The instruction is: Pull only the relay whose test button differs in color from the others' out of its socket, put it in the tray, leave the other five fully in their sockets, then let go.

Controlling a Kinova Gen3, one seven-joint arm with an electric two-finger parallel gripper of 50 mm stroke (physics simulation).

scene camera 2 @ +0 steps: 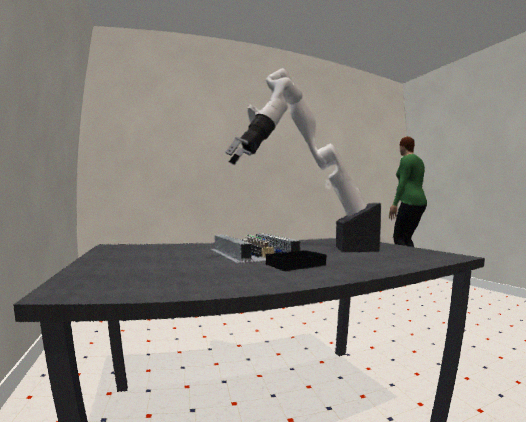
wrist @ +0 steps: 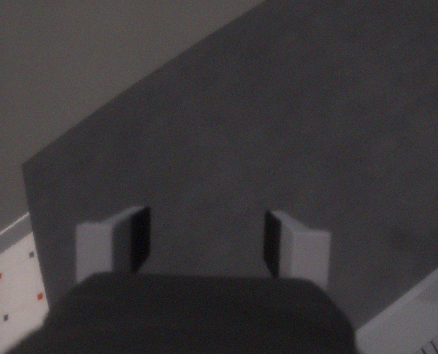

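From here you can see my gripper [scene camera 2: 229, 158], and the wrist view has the gripper [wrist: 207, 233] in it too.
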